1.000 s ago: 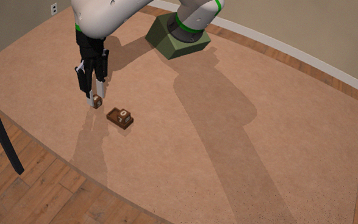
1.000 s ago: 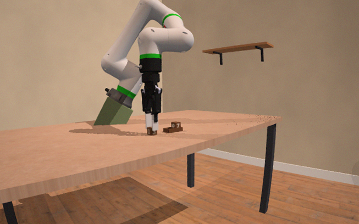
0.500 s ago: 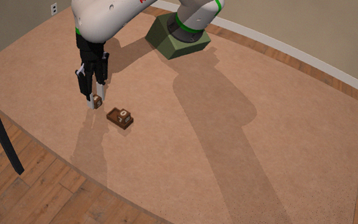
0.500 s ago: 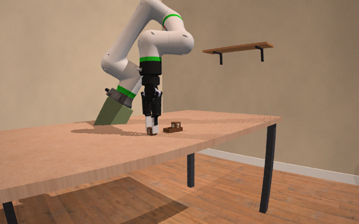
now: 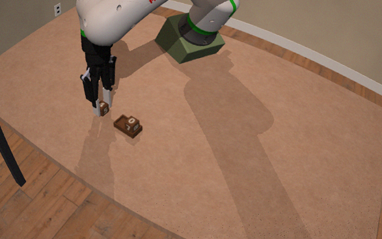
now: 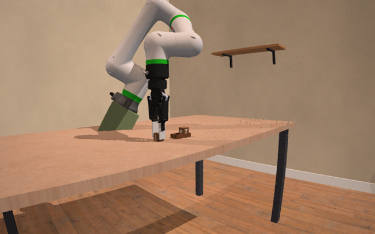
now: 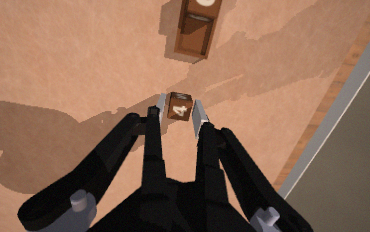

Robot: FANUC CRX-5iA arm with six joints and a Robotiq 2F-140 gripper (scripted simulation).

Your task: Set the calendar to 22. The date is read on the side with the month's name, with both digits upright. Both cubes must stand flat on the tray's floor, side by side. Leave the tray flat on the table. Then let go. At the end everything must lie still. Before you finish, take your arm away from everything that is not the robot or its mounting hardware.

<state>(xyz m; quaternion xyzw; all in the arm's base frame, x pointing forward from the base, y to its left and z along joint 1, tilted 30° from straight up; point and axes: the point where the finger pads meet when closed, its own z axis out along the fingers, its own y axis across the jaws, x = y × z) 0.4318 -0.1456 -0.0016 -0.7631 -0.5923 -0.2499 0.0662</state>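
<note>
My hand is 20 mm short of the digit cube, 130 mm to the right of it and 20 mm above it. Also, from my hand: tray 20 mm ahead, 110 mm to the left, 30 mm below.
</note>
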